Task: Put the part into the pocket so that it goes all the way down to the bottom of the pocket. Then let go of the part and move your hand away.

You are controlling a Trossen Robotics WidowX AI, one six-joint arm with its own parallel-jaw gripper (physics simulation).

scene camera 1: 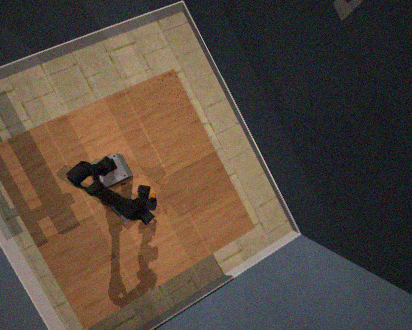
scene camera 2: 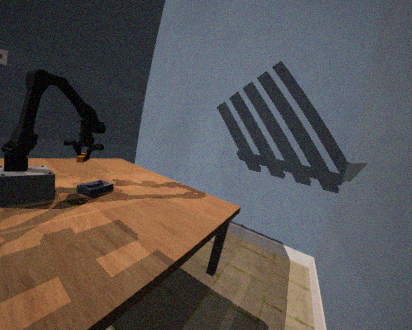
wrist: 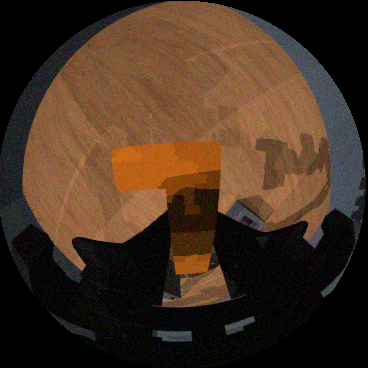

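Where they show: gripper, between the fingertips: (scene camera 2: 83, 160) (wrist: 188, 212); arm's base, origin of its link: (scene camera 1: 109, 165) (scene camera 2: 15, 169).
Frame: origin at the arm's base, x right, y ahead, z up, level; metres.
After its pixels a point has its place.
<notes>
The orange L-shaped part (scene camera 1: 153, 195) @(x -0.165, y 0.275, z 0.041 m) (scene camera 2: 80, 158) @(x -0.060, y 0.249, z 0.032 m) (wrist: 140, 167) @(x -0.157, y 0.282, z 0.041 m) is held above the table. My gripper (scene camera 1: 146, 195) @(x -0.104, y 0.277, z 0.011 m) (scene camera 2: 83, 153) @(x -0.104, y 0.277, z 0.011 m) (wrist: 188, 212) @(x -0.104, y 0.277, z 0.011 m) is shut on one leg of it; in the wrist view that leg runs down between the fingers and the other leg points left. The dark grey block with the pocket (scene camera 1: 121, 217) @(x 0.098, y 0.322, z -0.068 m) (scene camera 2: 95, 188) @(x 0.118, y 0.265, z -0.069 m) (wrist: 239, 211) @(x 0.003, y 0.328, z -0.071 m) lies on the table, lower than the part and apart from it. In scene camera 1 the arm covers most of the block; in the wrist view the right finger hides part of it. The pocket's floor cannot be made out.
The arm's grey base (scene camera 1: 118, 172) @(x -0.028, y 0.060, z -0.002 m) (scene camera 2: 30, 189) @(x 0.099, y 0.037, z -0.051 m) stands on the wooden table (scene camera 1: 190, 175) @(x -0.417, y 0.267, z -0.104 m) (scene camera 2: 165, 205) @(x 0.356, y 0.496, z -0.105 m) near the block. Shadows of the arm and other shapes fall across the table top. The table's edge and a leg (scene camera 2: 217, 252) show in scene camera 2.
</notes>
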